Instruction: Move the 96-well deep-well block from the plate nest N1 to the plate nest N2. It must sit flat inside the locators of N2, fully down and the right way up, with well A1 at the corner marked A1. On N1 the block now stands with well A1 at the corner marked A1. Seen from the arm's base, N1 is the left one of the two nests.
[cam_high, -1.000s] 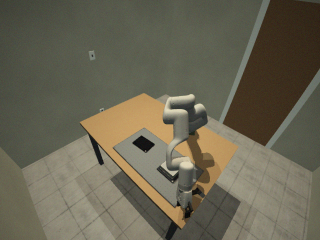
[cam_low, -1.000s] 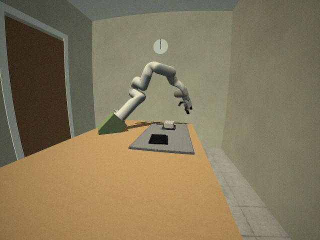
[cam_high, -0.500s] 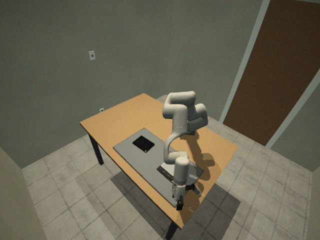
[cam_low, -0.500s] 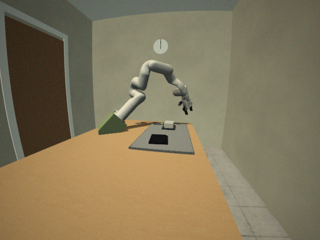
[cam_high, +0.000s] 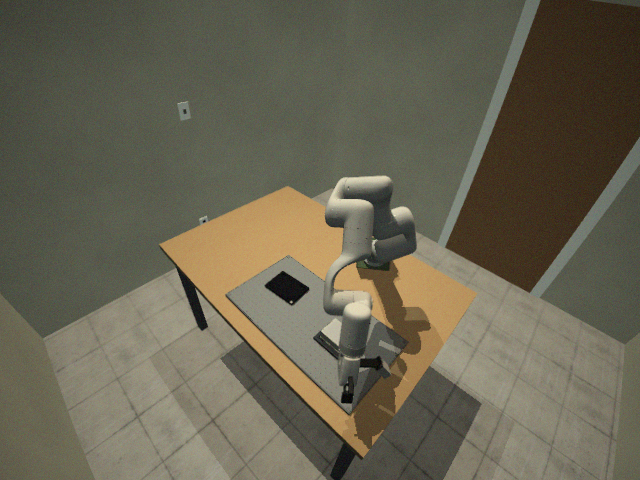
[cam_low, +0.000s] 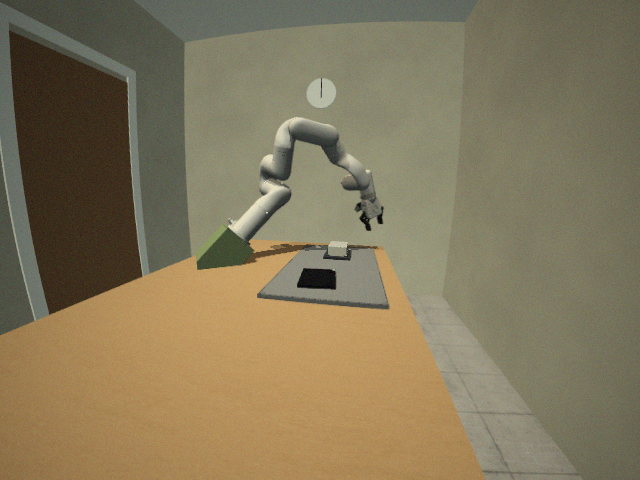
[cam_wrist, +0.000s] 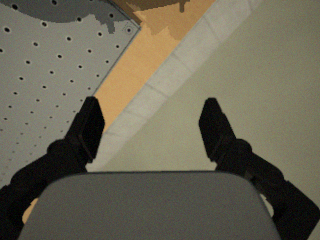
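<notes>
Right now my hand is 170 mm to the left of the 96-well deep-well block, 160 mm past it and 100 mm above it.
</notes>
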